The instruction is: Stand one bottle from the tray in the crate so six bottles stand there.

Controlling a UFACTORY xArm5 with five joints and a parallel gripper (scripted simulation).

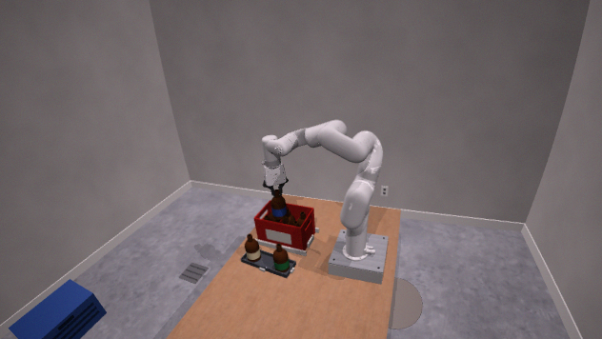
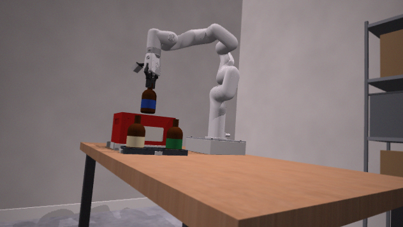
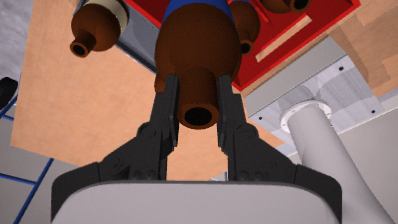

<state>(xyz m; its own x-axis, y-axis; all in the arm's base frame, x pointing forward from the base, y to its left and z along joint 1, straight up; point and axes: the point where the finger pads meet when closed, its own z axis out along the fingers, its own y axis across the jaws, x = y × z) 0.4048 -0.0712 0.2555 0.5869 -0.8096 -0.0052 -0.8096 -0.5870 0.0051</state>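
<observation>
The red crate lies 50 mm to the right of my hand and 250 mm below it. Round my hand: dark tray 30 mm ahead, 170 mm to the left, 320 mm below.
</observation>
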